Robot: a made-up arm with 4 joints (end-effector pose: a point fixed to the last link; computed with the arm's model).
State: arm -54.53 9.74 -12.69 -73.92
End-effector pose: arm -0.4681 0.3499 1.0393 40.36 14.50 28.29
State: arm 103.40 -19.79 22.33 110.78
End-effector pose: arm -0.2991 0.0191 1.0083 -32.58 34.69 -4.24
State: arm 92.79 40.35 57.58 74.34
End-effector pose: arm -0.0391 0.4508 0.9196 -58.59 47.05 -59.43
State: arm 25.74 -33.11 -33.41 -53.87
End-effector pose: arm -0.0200 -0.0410 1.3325 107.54 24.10 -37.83
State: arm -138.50 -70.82 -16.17 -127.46
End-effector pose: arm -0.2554 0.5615 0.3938 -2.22 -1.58 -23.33
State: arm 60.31 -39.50 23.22 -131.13
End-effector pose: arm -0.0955 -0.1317 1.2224 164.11 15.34 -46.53
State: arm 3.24 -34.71 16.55 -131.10
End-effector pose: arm -0.0780 0.2732 1.3010 114.78 23.18 -32.95
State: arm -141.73 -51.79 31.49 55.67
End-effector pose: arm -0.4487 0.1692 0.6632 126.07 -5.89 -29.57
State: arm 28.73 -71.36 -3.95 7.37
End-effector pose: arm 0.1975 0.1229 1.2658 27.26 70.21 3.82
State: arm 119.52 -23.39 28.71 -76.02
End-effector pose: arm -0.2985 -0.2066 1.0644 157.07 -8.43 -48.74
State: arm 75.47 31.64 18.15 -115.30
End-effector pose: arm -0.3331 0.3132 1.1207 134.80 -76.65 -18.90
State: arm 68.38 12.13 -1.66 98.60
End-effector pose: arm -0.2936 0.2449 1.0127 -38.43 24.55 -34.71
